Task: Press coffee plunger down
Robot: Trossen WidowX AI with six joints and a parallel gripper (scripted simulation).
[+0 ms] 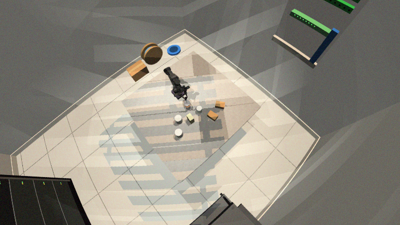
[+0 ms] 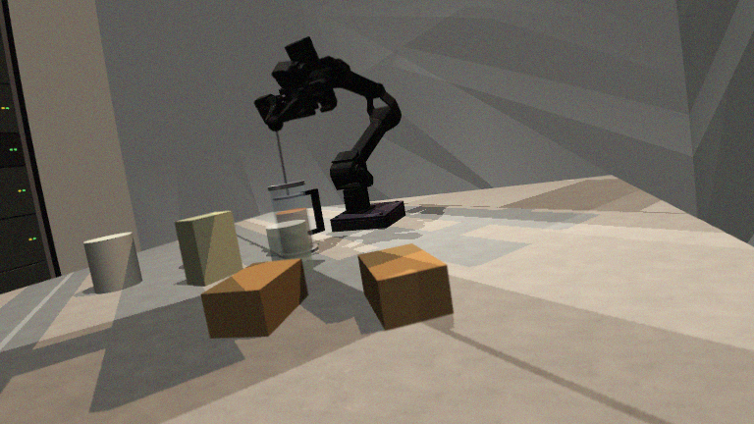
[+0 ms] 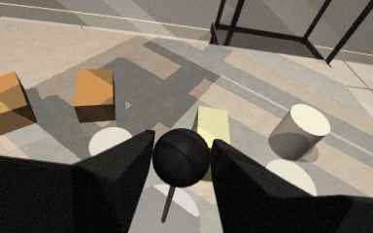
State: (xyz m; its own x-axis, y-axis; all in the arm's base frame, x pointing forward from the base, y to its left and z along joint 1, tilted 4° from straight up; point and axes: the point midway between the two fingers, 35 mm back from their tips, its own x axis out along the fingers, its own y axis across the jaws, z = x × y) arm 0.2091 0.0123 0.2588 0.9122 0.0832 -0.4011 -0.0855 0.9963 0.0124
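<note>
My gripper tip is now 13 cm above the coffee press and 2 cm past it. From my gripper tip the other things lie so: pale green cylinder (22 cm below, 10 cm ahead, 9 cm to the left).
</note>
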